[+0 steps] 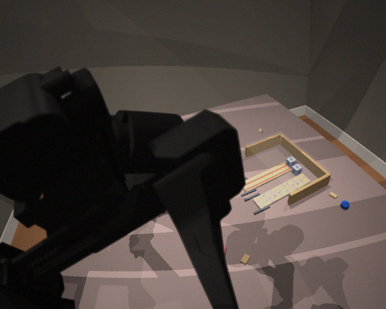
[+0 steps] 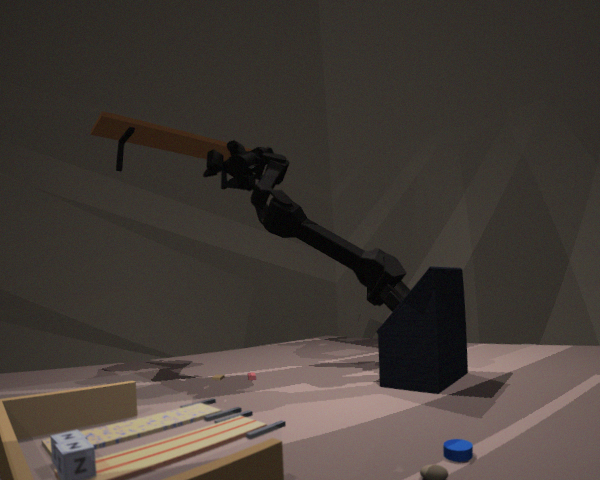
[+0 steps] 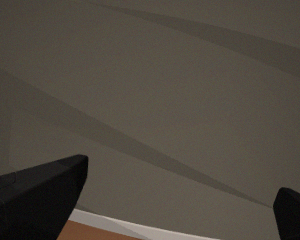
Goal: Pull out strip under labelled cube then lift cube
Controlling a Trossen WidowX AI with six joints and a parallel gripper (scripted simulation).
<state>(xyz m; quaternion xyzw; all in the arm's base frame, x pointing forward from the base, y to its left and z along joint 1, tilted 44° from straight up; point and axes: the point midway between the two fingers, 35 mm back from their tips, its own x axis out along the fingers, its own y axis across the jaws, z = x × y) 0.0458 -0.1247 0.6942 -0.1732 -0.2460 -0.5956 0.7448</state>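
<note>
The speckled strip is 420 mm ahead of my gripper tip, 450 mm to the left of it and 540 mm below it. Also, from my gripper tip: red block: 120 mm ahead, 320 mm to the left, 530 mm below.
</note>
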